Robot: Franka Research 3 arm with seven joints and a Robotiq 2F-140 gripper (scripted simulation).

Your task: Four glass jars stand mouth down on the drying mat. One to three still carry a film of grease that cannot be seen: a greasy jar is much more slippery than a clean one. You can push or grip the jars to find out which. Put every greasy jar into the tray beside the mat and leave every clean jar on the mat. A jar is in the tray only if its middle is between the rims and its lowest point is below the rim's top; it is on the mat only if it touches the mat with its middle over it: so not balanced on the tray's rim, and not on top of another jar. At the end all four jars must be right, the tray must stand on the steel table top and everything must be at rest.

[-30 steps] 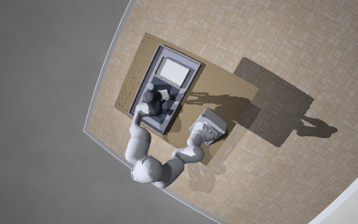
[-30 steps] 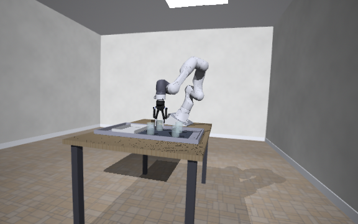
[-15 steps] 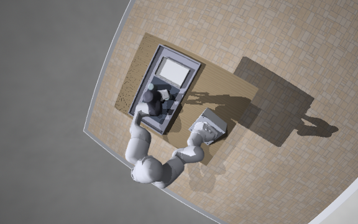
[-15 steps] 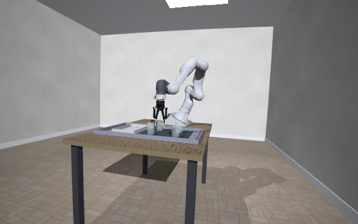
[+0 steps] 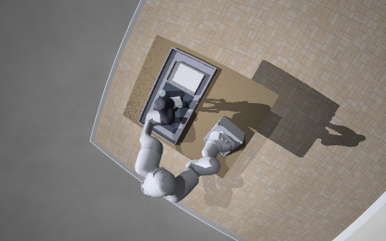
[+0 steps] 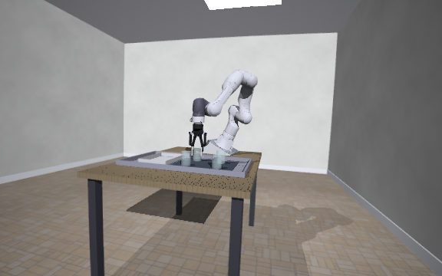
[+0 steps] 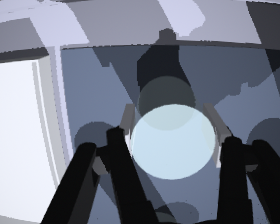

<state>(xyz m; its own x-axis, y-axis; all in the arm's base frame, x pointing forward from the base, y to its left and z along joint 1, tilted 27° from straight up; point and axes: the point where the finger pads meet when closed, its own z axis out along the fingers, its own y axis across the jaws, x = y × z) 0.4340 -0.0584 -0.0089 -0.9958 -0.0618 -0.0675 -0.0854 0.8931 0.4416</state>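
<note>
Right now the white tray is 11 cm ahead of my hand, 22 cm to the right of it and 6 cm below it. The rest, counted from my hand: dark drying mat (8 cm ahead, 10 cm to the left, 7 cm below).
</note>
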